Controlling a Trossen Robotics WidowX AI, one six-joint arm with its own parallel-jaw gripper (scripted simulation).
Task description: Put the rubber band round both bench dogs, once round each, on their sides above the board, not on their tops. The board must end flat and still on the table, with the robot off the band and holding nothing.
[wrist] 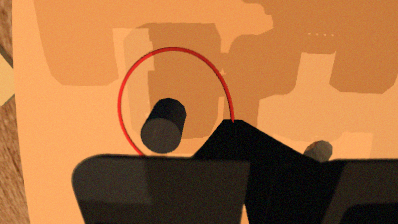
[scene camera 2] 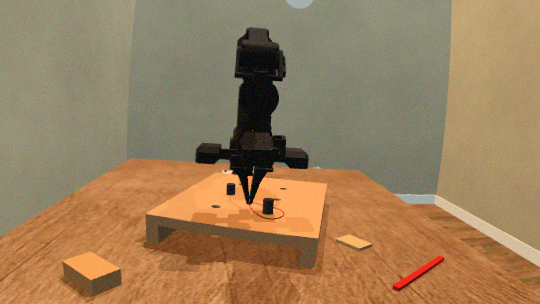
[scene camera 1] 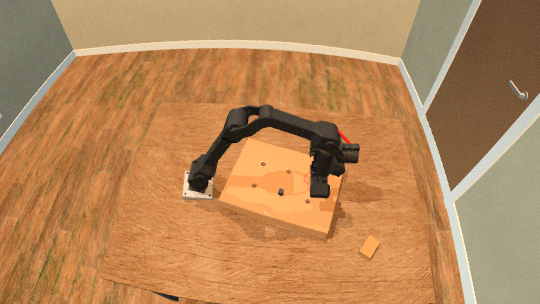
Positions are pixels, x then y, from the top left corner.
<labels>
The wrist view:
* my gripper: 231, 128
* wooden board: 299, 78
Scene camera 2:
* my gripper: 249, 204
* wooden board: 216, 206
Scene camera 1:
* my gripper: 315, 184
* wooden board: 279, 198
</labels>
